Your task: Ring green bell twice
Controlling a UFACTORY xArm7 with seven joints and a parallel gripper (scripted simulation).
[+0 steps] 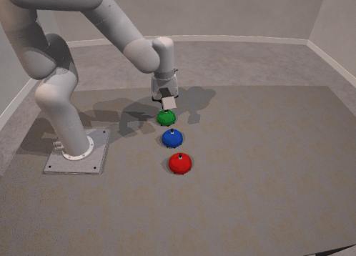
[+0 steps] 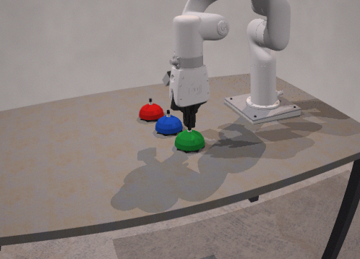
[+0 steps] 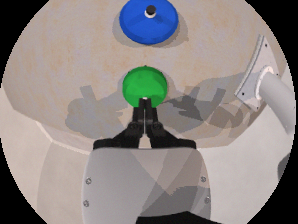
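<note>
Now: the green bell 40 mm below my hand. Also, from my hand: red bell 240 mm to the right, 40 mm below; blue bell 120 mm to the right, 40 mm below.
</note>
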